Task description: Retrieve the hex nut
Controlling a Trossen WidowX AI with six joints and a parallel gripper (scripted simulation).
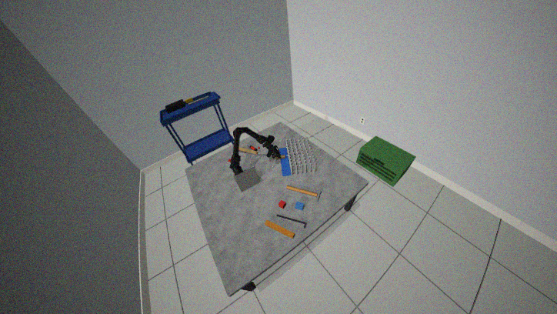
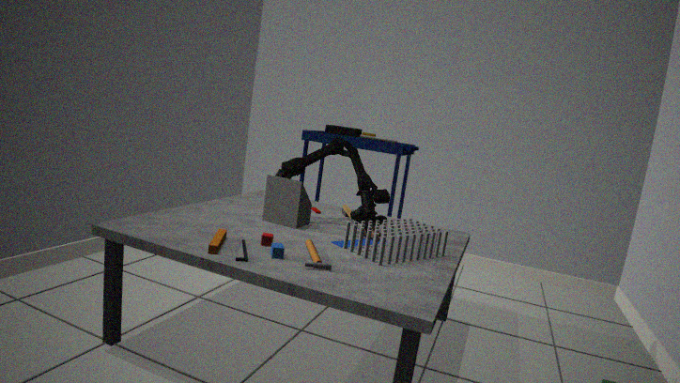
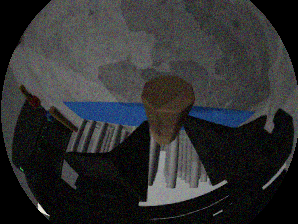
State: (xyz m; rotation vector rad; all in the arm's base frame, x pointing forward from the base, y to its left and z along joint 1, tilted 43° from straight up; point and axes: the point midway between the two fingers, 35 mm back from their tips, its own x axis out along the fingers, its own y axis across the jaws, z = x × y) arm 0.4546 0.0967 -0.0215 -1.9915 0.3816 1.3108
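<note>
Right now the blue taped strip is 10 mm ahead of my gripper tip, 50 mm to the right of it and 20 mm below it. Round my gripper tip: blue cube: 240 mm behind, 510 mm to the right; then orange bar: 470 mm behind, 540 mm to the right; then red cube: 330 mm behind, 410 mm to the right.
</note>
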